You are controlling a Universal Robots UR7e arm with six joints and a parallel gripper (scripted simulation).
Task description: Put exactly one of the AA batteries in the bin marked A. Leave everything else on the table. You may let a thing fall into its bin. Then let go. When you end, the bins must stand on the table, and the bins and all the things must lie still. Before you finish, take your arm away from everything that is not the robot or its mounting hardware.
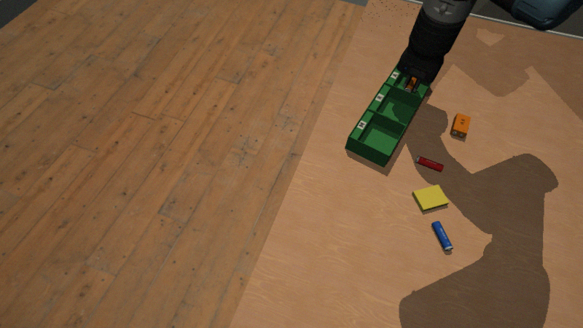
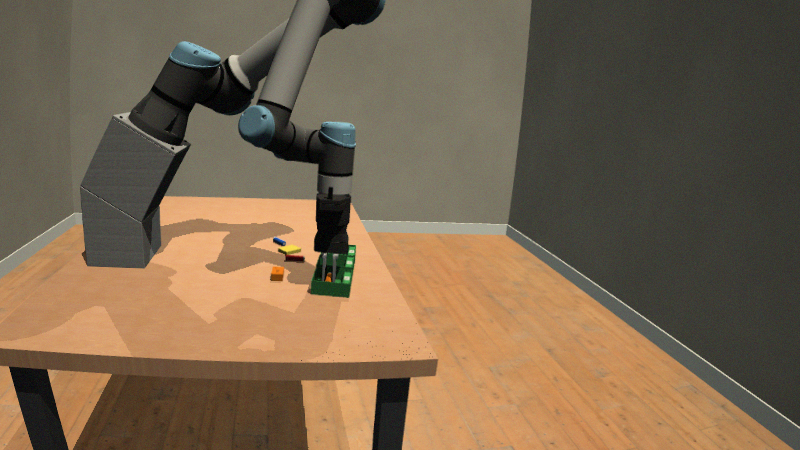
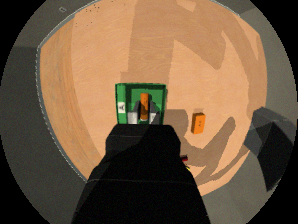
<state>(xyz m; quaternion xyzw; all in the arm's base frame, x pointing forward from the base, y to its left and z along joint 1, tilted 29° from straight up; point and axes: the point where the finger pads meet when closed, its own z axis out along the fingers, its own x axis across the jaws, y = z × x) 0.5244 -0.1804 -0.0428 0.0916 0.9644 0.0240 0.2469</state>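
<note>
The orange AA battery lies 1 cm below my hand. Also, from my hand: green three-compartment bin (2 cm ahead, 8 cm to the left, 2 cm below); orange block battery (11 cm behind, 7 cm to the left, 3 cm below); red AA battery (7 cm behind, 18 cm to the left, 3 cm below).
</note>
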